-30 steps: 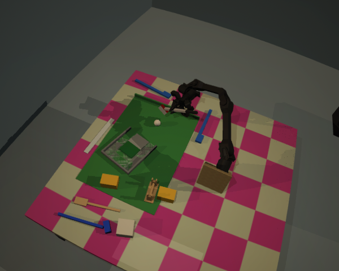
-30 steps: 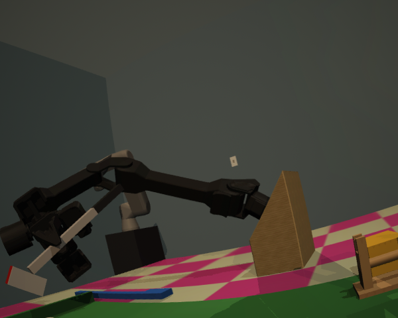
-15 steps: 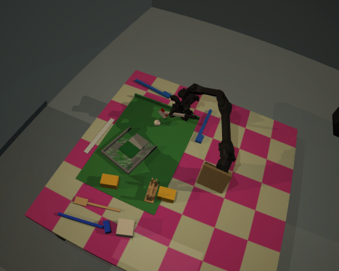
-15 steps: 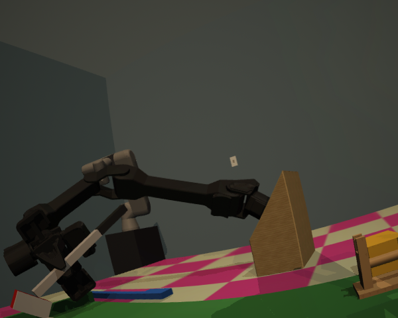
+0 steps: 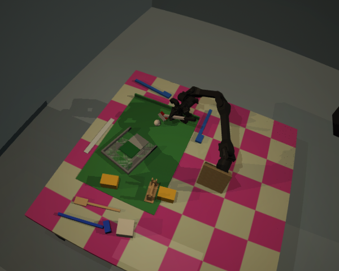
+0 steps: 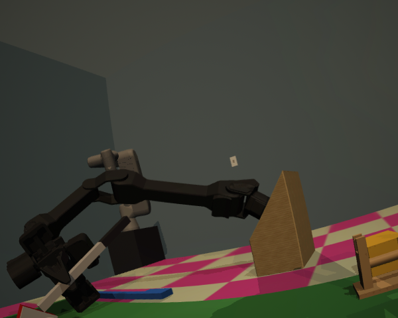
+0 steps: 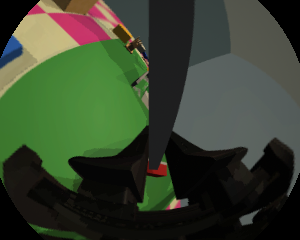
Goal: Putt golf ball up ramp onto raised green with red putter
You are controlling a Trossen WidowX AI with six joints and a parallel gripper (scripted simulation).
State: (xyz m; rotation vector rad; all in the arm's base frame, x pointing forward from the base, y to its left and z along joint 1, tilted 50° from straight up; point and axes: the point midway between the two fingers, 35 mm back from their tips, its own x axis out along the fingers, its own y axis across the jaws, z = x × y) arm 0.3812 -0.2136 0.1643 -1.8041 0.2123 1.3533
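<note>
Right now my gripper tip is 70 mm short of the white golf ball, 50 mm above it and 10 mm to the right of it. Round my gripper tip: red putter (30 mm behind, 20 mm above, 10 mm to the right); wooden stand (460 mm to the left, 90 mm behind, 40 mm below).
</note>
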